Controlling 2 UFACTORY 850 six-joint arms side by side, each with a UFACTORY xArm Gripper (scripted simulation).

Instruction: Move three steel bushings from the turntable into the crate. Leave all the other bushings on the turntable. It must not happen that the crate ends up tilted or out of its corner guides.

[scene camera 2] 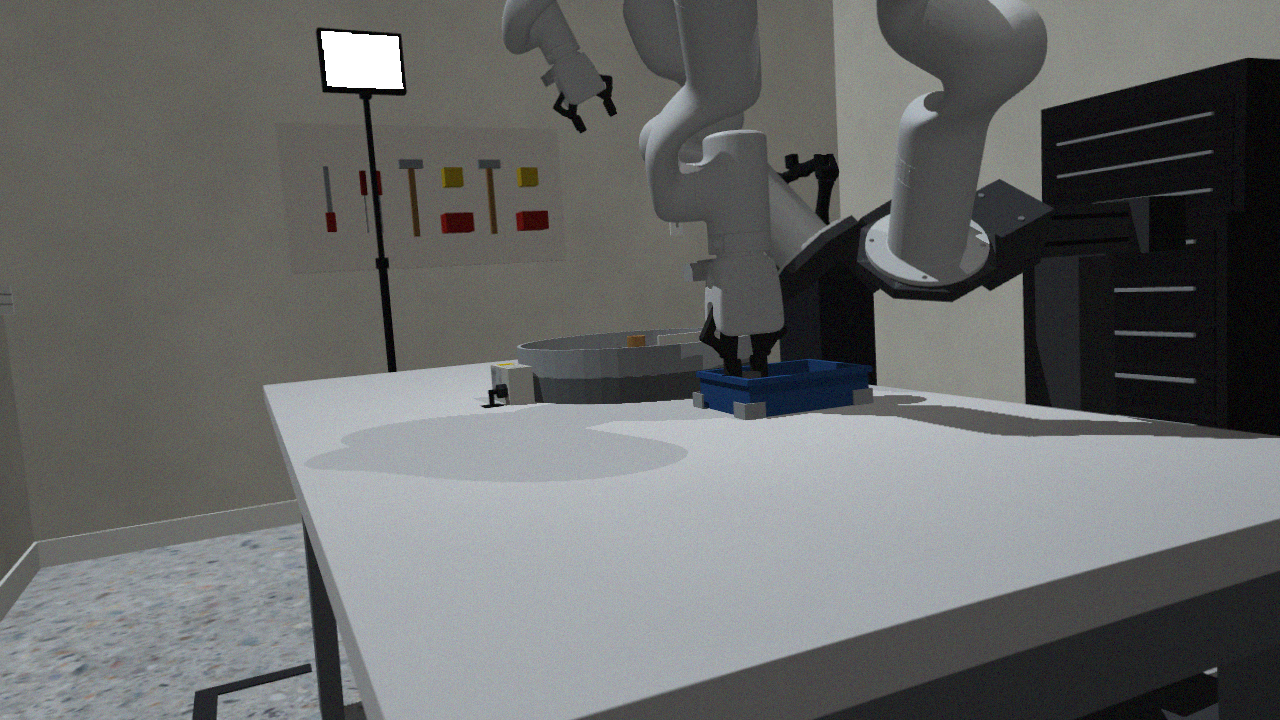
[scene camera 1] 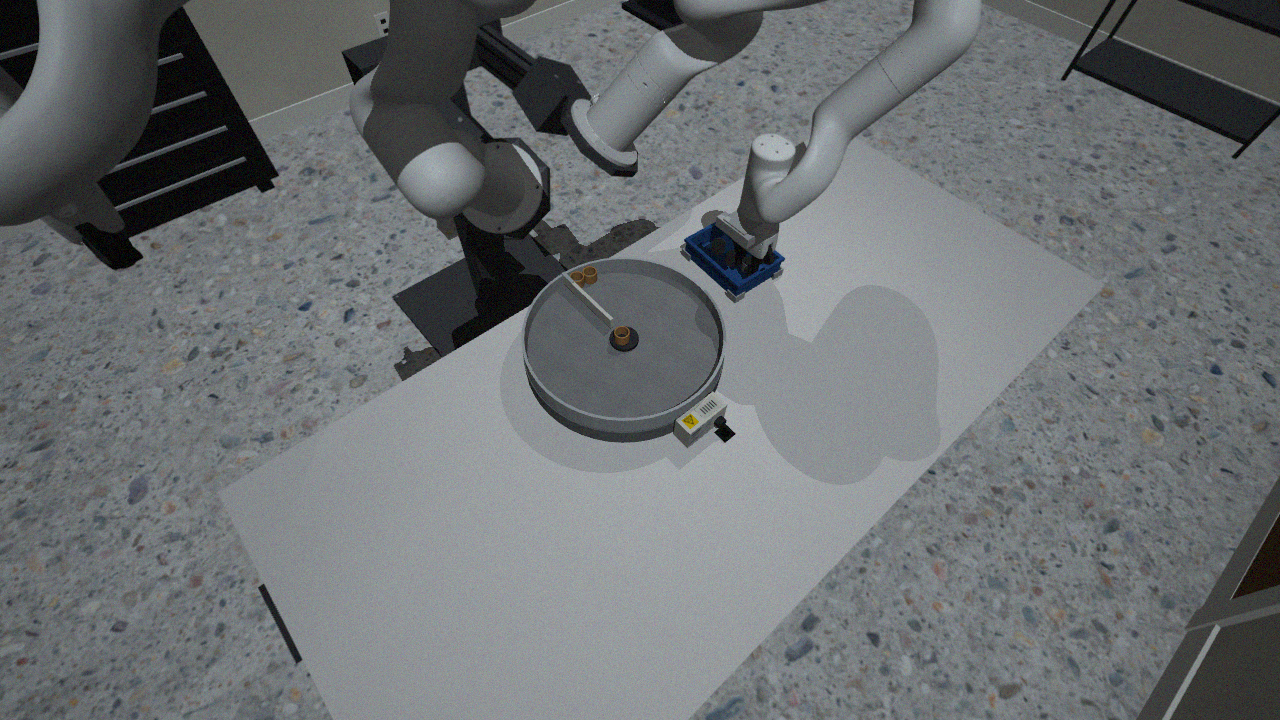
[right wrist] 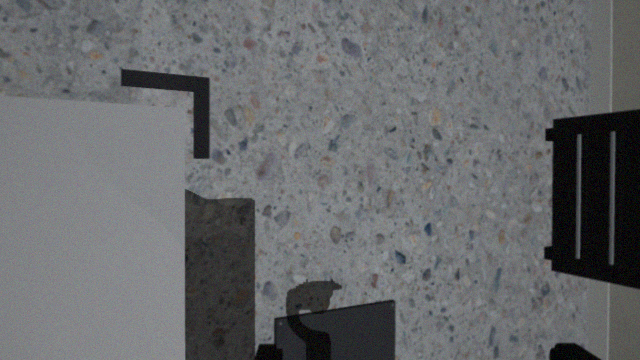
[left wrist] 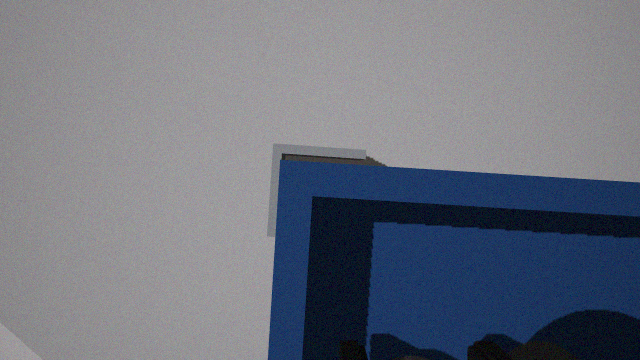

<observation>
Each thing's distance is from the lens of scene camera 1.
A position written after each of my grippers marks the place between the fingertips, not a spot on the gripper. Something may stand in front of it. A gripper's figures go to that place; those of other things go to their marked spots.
my left gripper (scene camera 1: 745, 268): 146 cm
my right gripper (scene camera 1: 105, 229): 95 cm
blue crate (scene camera 1: 699, 245): 153 cm
</observation>
